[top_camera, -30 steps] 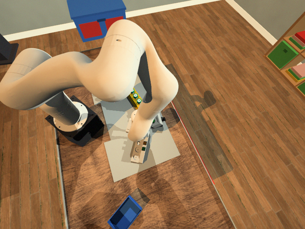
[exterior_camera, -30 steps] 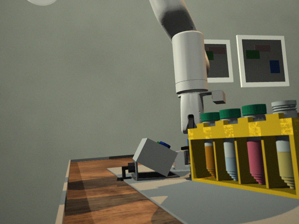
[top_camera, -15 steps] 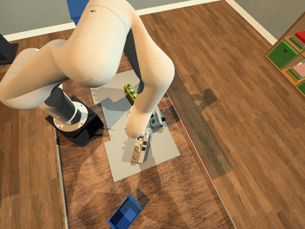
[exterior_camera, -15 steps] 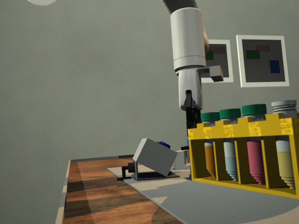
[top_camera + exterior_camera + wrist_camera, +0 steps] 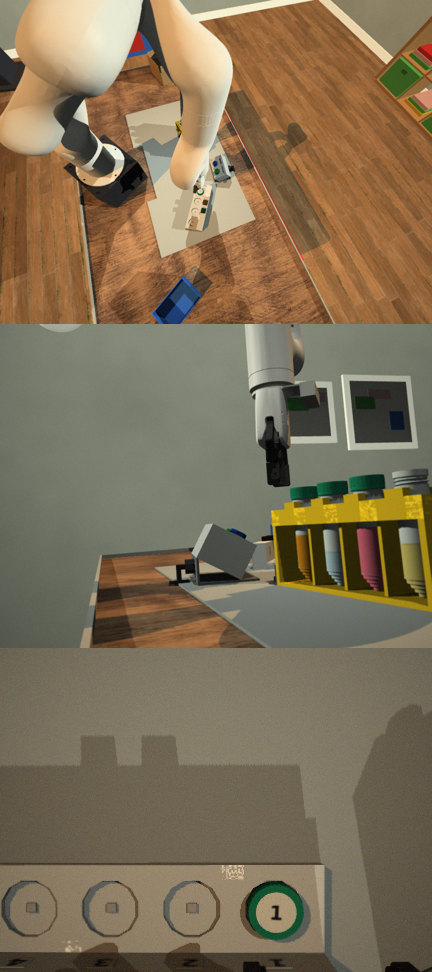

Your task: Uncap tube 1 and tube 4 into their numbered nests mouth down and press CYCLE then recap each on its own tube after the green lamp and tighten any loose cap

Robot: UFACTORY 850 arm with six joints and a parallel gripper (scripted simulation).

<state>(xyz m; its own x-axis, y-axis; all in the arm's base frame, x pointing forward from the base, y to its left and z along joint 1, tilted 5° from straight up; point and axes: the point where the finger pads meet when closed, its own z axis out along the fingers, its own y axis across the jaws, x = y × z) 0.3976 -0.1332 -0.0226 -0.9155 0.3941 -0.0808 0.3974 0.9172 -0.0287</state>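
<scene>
My hand is 230 mm to the right of the green cap, 50 mm above it and 30 mm short of it. Also, from my hand: blue cycle key 120 mm to the left, 100 mm below, 100 mm ahead; grey key housing 120 mm ahead, 110 mm below, 100 mm to the left; green key 100 mm below, 100 mm ahead, 70 mm to the left.
</scene>
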